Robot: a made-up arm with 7 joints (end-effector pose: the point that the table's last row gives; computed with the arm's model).
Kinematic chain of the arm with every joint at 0, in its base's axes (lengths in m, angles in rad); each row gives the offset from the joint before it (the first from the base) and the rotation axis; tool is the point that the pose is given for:
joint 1: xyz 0 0 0.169 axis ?
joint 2: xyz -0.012 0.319 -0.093 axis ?
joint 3: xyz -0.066 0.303 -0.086 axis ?
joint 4: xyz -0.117 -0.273 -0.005 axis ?
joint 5: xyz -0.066 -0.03 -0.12 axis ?
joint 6: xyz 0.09 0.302 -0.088 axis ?
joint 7: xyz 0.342 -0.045 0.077 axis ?
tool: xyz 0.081 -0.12 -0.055
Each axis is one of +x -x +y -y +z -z.
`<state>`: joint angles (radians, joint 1 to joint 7).
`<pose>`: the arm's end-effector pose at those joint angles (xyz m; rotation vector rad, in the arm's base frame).
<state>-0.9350 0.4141 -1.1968 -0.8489 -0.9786 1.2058 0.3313</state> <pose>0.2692 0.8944 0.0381 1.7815 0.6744 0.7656</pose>
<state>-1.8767 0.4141 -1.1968 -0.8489 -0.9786 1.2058 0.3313</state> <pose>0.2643 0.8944 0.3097 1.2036 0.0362 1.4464</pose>
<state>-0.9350 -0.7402 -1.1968 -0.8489 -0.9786 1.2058 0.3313</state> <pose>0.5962 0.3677 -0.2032 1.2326 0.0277 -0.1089</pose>
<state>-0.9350 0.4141 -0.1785 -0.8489 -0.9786 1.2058 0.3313</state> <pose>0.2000 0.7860 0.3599 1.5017 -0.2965 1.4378</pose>
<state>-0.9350 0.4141 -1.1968 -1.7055 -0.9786 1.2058 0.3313</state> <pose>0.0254 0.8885 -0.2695 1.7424 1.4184 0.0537</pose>
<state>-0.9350 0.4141 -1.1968 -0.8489 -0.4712 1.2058 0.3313</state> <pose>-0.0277 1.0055 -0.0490 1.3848 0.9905 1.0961</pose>
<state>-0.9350 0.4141 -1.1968 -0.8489 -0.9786 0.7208 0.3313</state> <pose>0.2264 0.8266 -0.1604 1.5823 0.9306 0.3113</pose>
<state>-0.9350 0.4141 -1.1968 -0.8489 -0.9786 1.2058 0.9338</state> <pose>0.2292 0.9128 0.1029 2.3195 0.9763 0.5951</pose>
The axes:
joint 1: +y
joint 2: +x
joint 3: -y
joint 4: -y
joint 5: -x
joint 6: +z
joint 7: +x

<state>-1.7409 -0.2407 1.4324 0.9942 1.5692 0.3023 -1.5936</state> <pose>-0.2809 0.5315 -0.0171 -1.0338 0.0379 2.7225</pose>
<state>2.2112 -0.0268 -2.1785 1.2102 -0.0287 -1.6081 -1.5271</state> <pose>0.0449 0.2015 0.2405 1.2331 -1.1745 -1.1541</pose>
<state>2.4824 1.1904 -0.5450 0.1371 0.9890 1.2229 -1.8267</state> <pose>0.2228 1.1352 0.2302 0.6088 0.7279 1.3142</pose>
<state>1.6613 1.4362 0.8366 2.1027 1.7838 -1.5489 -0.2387</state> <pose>-0.1285 0.5298 0.1969 1.3224 0.9377 1.3219</pose>
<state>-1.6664 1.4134 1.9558 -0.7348 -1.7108 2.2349 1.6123</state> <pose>0.1494 0.5708 -0.4204 1.6230 1.1920 -0.9475</pose>
